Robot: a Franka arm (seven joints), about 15 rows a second.
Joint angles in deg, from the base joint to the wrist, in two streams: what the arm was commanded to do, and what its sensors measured. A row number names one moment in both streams.
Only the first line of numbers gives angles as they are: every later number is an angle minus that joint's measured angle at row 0.
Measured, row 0:
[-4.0 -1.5 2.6 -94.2 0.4 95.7 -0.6]
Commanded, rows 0 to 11:
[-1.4 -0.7 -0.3 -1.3 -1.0 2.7 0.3]
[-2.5 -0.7 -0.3 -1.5 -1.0 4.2 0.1]
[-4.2 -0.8 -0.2 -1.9 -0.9 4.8 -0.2]
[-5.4 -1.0 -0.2 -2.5 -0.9 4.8 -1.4]
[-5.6 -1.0 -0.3 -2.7 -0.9 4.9 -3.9]
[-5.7 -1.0 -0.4 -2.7 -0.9 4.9 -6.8]
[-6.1 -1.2 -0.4 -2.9 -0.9 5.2 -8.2]
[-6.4 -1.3 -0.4 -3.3 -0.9 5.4 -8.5]
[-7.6 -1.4 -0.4 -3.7 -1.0 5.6 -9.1]
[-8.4 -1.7 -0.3 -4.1 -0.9 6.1 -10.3]
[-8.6 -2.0 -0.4 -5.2 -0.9 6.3 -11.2]
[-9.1 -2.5 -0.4 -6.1 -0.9 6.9 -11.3]
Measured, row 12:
[-7.6 -0.1 -1.0 -2.3 -0.6 4.5 -9.7]
